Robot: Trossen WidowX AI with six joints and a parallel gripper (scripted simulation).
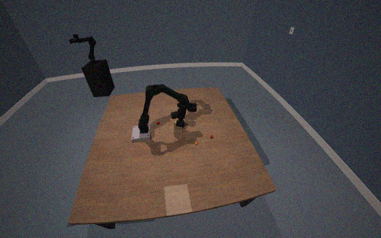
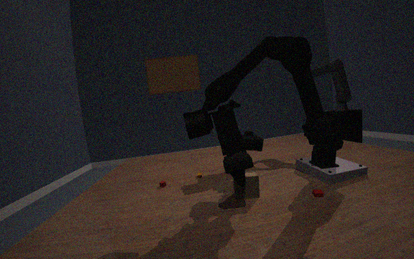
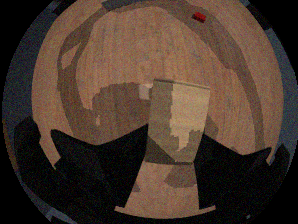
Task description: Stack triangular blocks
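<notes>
Now: gripper tip 3 cm past the tan triangular block and 2 cm above it. Also, from my gripper tip: small yellow piece (18 cm to the right, 12 cm ahead, 3 cm below).
</notes>
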